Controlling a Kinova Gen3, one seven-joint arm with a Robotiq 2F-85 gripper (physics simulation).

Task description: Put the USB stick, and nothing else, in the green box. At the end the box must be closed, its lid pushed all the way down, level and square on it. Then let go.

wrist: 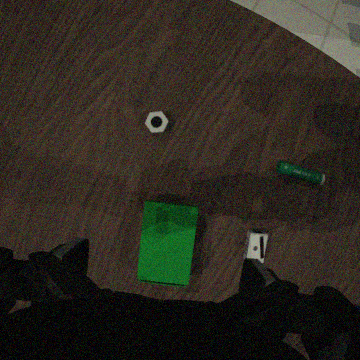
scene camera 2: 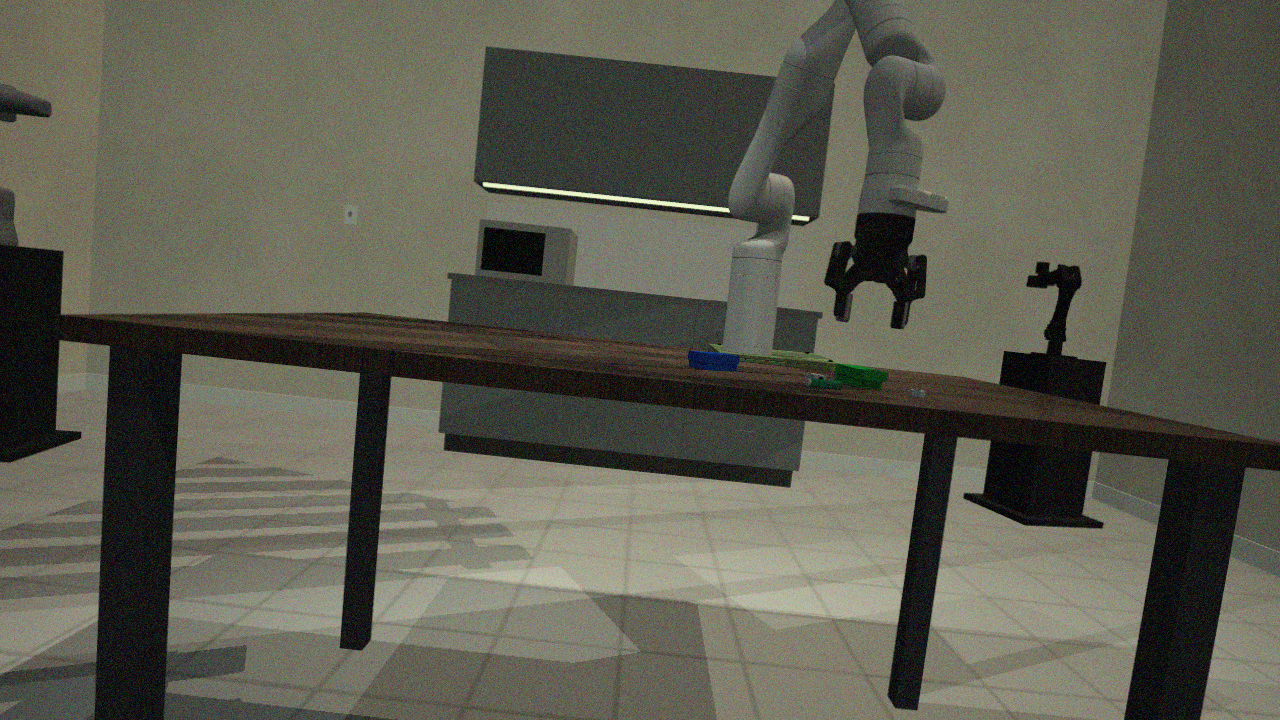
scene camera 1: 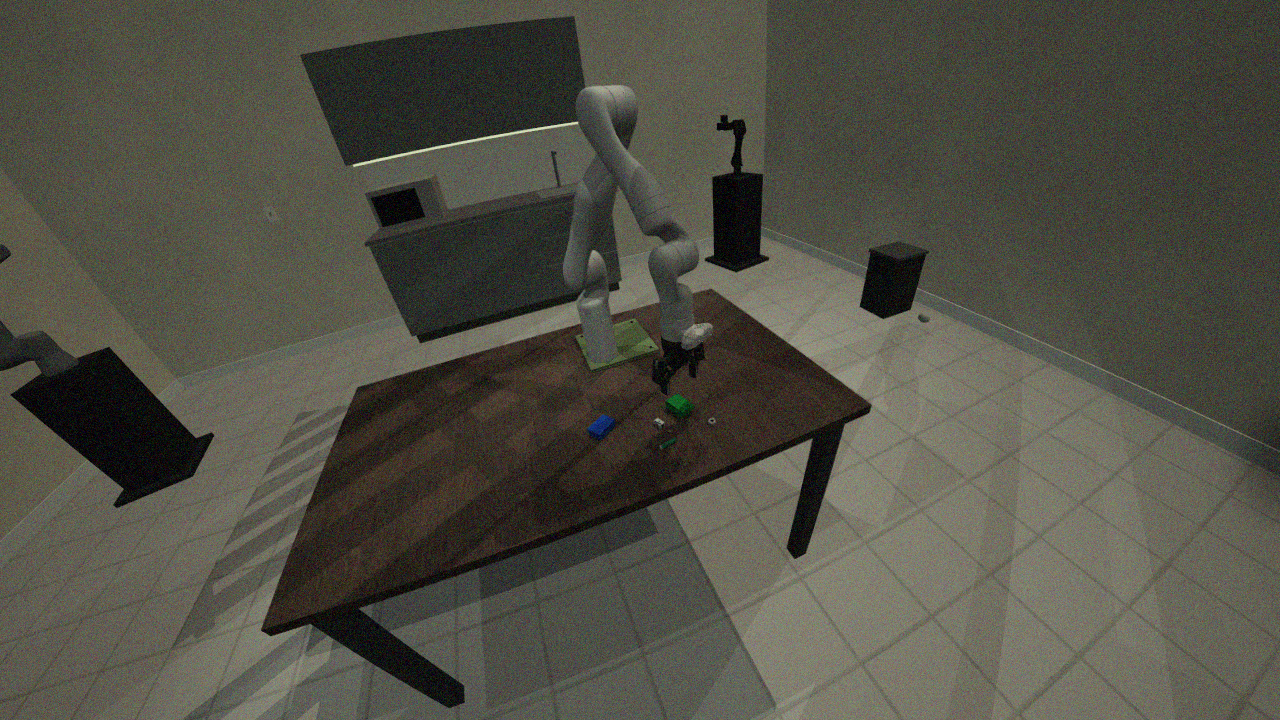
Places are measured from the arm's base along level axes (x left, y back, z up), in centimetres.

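Where they show: gripper, between the fingertips: [wrist: 164, 266] [scene camera 2: 869, 325] [scene camera 1: 679, 385]; arm's base, origin of its link: [scene camera 2: 746, 352] [scene camera 1: 603, 354].
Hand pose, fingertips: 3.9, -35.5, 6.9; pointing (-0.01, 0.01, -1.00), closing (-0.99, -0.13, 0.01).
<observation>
Each offset is from my fingertips to the top centre of the thing, as dx, dy, dz.
The green box {-0.1, +0.5, -5.8} [scene camera 1: 679, 406] [scene camera 2: 861, 376] [wrist: 167, 250] stands on the table. In the wrist view its top is a plain green rectangle, covered by the lid, which looks level and square on it. Whether the lid is fully down is too small to tell. The USB stick does not show in any view, and the inside of the box is hidden. My gripper [scene camera 1: 680, 379] [scene camera 2: 870, 322] [wrist: 164, 266] is open and empty, raised above the box, with its fingers apart on either side of it in the wrist view.
A white sharpener {-7.3, -0.5, -7.3} [scene camera 1: 658, 422] [wrist: 256, 245], a green battery {-9.6, -7.4, -7.4} [scene camera 1: 668, 443] [scene camera 2: 823, 382] [wrist: 301, 172] and a hex nut {+3.0, -8.2, -7.6} [scene camera 1: 711, 420] [scene camera 2: 918, 392] [wrist: 149, 122] lie on the table around the box. A blue box {-19.5, +6.7, -6.2} [scene camera 1: 600, 427] [scene camera 2: 713, 360] stands farther left in the scene views.
</observation>
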